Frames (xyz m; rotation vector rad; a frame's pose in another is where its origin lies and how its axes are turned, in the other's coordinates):
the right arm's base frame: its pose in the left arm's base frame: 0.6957 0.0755 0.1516 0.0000 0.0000 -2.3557
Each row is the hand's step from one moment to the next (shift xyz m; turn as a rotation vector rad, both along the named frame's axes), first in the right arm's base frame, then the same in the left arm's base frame.
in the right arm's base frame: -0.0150 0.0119 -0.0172 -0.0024 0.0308 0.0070
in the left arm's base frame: 0.0190 0.0022 -0.0172 0.0235 -0.0201 0.0070
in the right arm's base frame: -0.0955 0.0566 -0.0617 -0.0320 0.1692 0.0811
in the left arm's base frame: 0.1075 0.0276 -0.0617 0.1423 -0.0969 0.0811
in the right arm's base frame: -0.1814 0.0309 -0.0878 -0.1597 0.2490 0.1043
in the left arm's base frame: 0.1501 0.1065 -0.0878 0.2890 -0.0630 0.1043
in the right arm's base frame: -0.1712 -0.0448 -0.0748 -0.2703 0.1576 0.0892
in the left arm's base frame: 0.0893 0.1528 -0.0748 0.3025 0.0798 0.0892
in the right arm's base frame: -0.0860 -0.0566 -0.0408 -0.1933 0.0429 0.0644
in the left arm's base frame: 0.0207 0.1008 -0.0408 0.1670 0.1064 0.0644
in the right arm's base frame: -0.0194 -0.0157 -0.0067 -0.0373 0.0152 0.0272
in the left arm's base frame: 0.0026 0.0248 -0.0067 0.0371 0.0156 0.0272
